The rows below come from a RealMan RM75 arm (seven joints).
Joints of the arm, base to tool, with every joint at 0 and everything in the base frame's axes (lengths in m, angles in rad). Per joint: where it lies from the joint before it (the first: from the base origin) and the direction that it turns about. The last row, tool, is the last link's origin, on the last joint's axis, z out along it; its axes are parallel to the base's.
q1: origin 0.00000 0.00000 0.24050 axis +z
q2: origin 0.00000 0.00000 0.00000 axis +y
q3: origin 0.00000 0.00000 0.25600 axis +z
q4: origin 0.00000 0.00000 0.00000 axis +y
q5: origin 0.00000 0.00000 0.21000 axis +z
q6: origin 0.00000 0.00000 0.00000 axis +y
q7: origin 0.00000 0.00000 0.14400 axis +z
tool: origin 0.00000 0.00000 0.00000
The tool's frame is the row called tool.
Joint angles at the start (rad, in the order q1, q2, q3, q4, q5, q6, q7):
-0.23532, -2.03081, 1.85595, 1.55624, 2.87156, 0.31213, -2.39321
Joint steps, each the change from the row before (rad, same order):
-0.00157, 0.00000, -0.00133, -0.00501, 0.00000, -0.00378, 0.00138
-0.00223, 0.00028, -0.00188, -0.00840, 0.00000, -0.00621, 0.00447
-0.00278, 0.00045, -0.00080, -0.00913, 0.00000, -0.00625, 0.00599
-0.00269, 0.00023, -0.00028, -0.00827, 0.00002, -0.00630, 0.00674
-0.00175, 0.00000, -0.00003, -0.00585, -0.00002, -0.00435, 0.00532
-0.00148, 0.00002, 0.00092, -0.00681, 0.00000, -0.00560, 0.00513
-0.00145, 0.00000, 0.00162, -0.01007, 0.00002, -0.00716, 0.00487
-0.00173, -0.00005, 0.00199, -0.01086, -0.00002, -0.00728, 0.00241
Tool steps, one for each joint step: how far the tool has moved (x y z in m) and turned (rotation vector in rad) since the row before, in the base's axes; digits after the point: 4 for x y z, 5 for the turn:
-0.0007, 0.0007, 0.0000, 0.00168, 0.00126, 0.00002
-0.0014, 0.0010, -0.0001, 0.00269, 0.00445, -0.00058
-0.0013, 0.0010, -0.0005, 0.00169, 0.00646, -0.00168
-0.0010, 0.0008, -0.0005, 0.00158, 0.00672, -0.00293
-0.0007, 0.0005, -0.0005, 0.00091, 0.00514, -0.00215
-0.0009, 0.0004, -0.0008, 0.00046, 0.00508, -0.00229
-0.0017, 0.0004, -0.0013, -0.00040, 0.00560, -0.00078
-0.0017, 0.0004, -0.0015, -0.00114, 0.00368, 0.00046

